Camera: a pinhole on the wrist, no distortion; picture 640 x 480 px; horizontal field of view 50.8 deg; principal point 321.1 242.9 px. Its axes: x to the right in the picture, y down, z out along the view. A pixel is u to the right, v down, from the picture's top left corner.
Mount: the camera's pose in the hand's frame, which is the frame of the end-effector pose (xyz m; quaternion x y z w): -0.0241 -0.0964 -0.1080 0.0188 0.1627 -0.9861 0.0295
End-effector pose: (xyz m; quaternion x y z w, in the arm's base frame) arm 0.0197 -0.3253 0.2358 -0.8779 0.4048 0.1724 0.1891
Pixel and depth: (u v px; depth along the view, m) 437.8 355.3 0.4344
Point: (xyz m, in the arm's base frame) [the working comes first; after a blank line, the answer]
In the camera's frame: 0.0752 0.0725 0.4344

0.1526 0.0592 0.1035
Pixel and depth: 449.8 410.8 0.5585
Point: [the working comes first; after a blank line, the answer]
In the camera's frame: 0.1067 0.1391 0.5585

0.2010 0.1864 0.0553
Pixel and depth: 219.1 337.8 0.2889
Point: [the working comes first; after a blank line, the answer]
In the camera's frame: -0.0437 0.0407 0.2889

0.1803 -0.1261 0.1385
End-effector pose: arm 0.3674 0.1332 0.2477 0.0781 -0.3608 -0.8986 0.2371
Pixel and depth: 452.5 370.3 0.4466
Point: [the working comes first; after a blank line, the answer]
In the camera's frame: 0.0871 0.0844 0.4466

0.2622 0.5670 0.2279
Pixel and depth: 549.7 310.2 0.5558
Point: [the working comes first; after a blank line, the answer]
In the camera's frame: 0.1885 0.0555 0.5558

0.3166 0.6923 0.2941
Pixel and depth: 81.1 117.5 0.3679
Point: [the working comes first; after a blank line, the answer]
In the camera's frame: -0.1310 -0.0685 0.3679

0.1503 0.3426 0.3474
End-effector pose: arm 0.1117 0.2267 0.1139 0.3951 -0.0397 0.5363 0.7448
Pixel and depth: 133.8 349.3 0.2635
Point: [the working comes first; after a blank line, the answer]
In the camera's frame: -0.0732 0.0416 0.2635

0.3583 0.1534 0.1070
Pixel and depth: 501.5 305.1 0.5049
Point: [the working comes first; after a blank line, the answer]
In the camera's frame: 0.1352 0.0466 0.5049

0.4246 -0.1585 0.1013
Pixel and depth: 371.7 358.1 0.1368
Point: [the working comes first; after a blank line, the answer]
In the camera's frame: 0.0103 0.0234 0.1368

0.2366 0.1717 0.0164
